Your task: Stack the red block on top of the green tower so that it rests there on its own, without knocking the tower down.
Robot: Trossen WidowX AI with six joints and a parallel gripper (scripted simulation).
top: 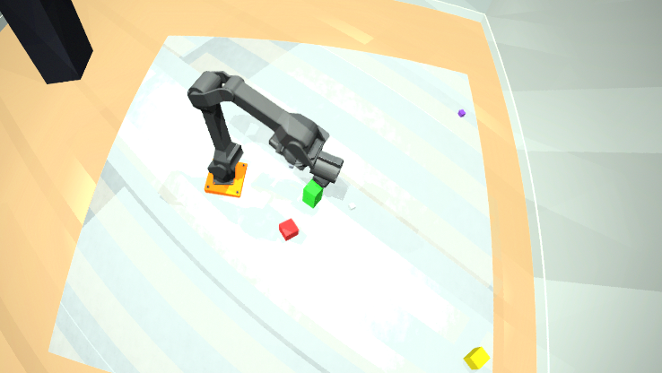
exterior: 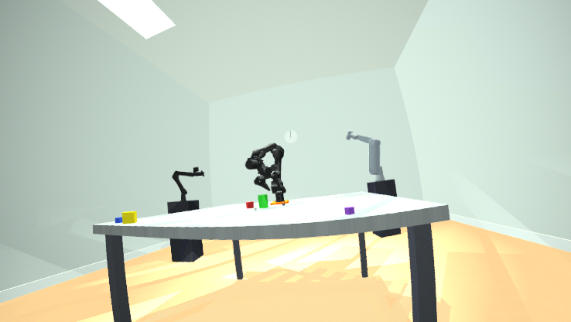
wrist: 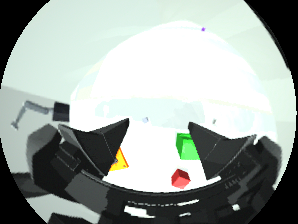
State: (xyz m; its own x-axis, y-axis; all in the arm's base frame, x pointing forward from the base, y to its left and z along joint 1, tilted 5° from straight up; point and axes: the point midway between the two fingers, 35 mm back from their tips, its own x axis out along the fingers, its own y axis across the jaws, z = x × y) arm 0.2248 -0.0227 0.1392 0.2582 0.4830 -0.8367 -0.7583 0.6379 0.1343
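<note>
Right now the red block is 170 mm to the right of my gripper tip, 90 mm below it and 60 mm behind it. From my gripper tip the other things lie so: purple cube: 600 mm ahead, 250 mm to the left, 100 mm below; then yellow cube: 610 mm to the right, 440 mm ahead, 80 mm below; then blue cube: 690 mm to the right, 420 mm ahead, 90 mm below.
</note>
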